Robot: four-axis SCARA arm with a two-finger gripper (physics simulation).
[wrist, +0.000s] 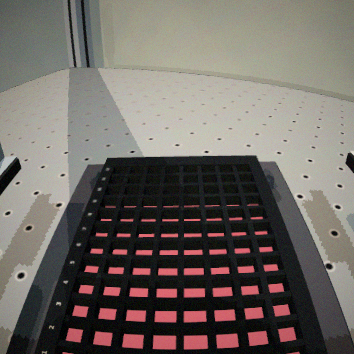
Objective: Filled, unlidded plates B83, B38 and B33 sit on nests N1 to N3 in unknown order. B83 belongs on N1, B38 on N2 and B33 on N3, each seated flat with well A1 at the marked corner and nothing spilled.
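Places are measured from the arm's base along level axes (x ahead, y left, z up), in millimetres.
Where they show: gripper, between the fingertips: (181,138).
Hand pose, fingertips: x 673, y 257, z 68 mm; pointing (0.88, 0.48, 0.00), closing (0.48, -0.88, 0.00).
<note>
Each offset is from my fingertips to the centre of the thing. "spot": to the spot under its first point.
A black well plate {20 mm back, 10 mm right, 36 mm down} (181,280) fills the lower middle of the wrist view, unlidded, with pink-red liquid in its wells. The far rows look dark, their liquid hidden or barely showing. Small column numbers run up its left edge, with 1 nearest the bottom. It sits on a dark grey nest {spot: 26 mm ahead, 47 mm right, 43 mm down} (295,220), whose border shows on both sides. The plate's name, the nest's label and the A1 mark do not show. My gripper (181,138) is open, one finger at the far left edge and one at the far right, well apart from the plate's sides. Nothing is between them.
A pale table with rows of small holes {spot: 151 mm ahead, 64 mm left, 55 mm down} (200,117) surrounds the nest. A pale wall (225,35) stands at the back, with a dark-striped corner post {spot: 332 mm ahead, 429 mm left, 14 mm up} (77,35) at the upper left. Shadows lie on the table on both sides of the nest.
</note>
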